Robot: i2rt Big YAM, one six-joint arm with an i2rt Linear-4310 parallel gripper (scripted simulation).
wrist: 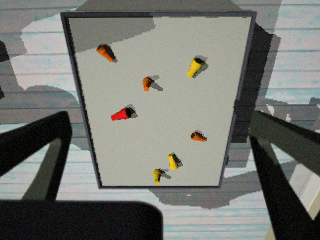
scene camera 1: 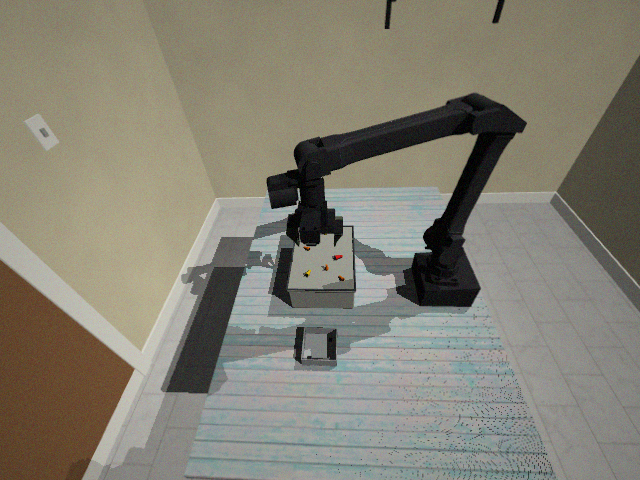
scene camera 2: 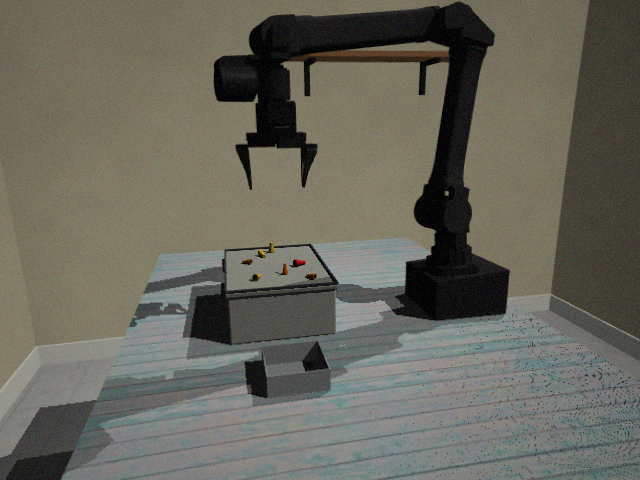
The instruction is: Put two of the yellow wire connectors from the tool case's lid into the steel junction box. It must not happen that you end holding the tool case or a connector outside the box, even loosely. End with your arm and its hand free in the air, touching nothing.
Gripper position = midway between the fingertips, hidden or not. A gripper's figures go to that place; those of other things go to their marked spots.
Labels:
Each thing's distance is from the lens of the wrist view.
gripper (wrist: 160, 121): 13 cm
grey tool case (wrist: 125, 152): 41 cm

